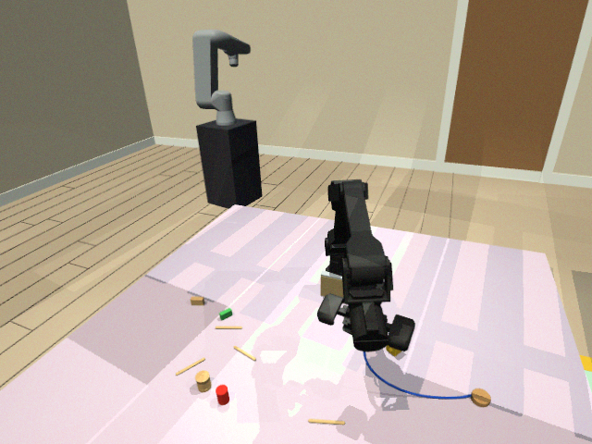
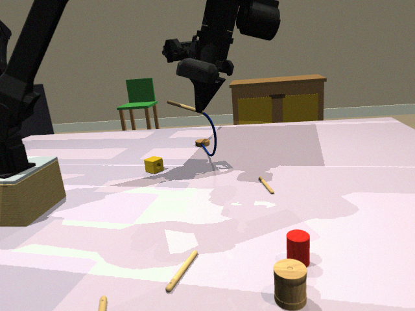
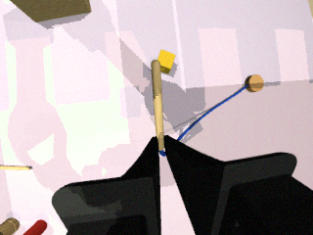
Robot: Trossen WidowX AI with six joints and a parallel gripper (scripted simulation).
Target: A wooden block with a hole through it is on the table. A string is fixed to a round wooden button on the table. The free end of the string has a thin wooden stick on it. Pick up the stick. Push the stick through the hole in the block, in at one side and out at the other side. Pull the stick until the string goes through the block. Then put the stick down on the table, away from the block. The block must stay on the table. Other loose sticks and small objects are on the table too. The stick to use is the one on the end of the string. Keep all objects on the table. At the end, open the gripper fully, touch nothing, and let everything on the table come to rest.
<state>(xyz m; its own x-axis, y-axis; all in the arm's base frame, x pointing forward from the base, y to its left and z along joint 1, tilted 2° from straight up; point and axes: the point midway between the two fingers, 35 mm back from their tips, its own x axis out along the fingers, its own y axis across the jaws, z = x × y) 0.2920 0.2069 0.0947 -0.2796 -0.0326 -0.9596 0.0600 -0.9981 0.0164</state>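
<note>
Right now my gripper tip is 130 mm past the yellow block, 30 mm to the right of it and 120 mm above it. From my gripper tip the other things lie so: red cylinder 200 mm ahead, 250 mm to the right, 120 mm below; then round wooden button 90 mm behind, 240 mm to the left, 130 mm below; then thin wooden stick 10 mm behind, 10 mm above.
</note>
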